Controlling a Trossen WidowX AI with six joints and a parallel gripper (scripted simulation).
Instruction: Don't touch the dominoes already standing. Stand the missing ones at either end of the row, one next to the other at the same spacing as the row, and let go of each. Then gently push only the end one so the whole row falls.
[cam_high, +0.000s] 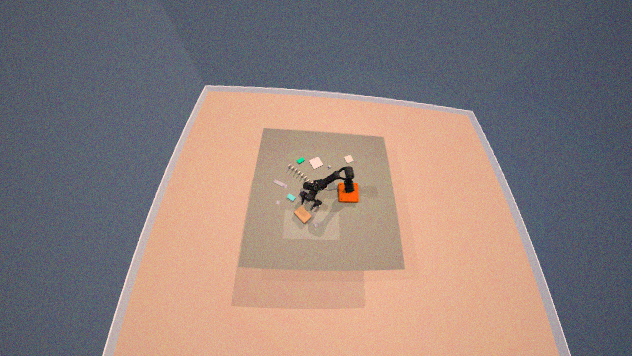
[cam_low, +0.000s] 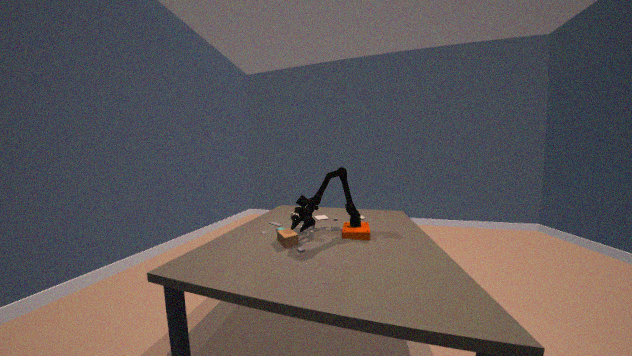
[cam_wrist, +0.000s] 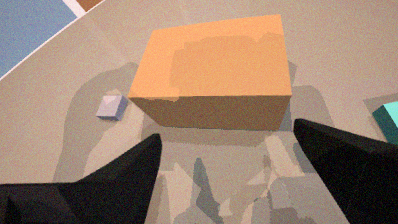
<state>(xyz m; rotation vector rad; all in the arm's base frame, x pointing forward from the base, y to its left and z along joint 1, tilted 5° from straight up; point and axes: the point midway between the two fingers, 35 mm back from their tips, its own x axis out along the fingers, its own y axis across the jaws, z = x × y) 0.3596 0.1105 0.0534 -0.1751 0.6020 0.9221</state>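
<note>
Now: the tan box 3 cm ahead of my gripper tip, 6 cm to the left of it and 2 cm below it. The rest, counted from my gripper tip: white flat block: 12 cm behind, 43 cm to the right, 5 cm below; teal block: 12 cm ahead, 10 cm to the right, 4 cm below; pale flat bar: 22 cm ahead, 24 cm to the right, 5 cm below.
</note>
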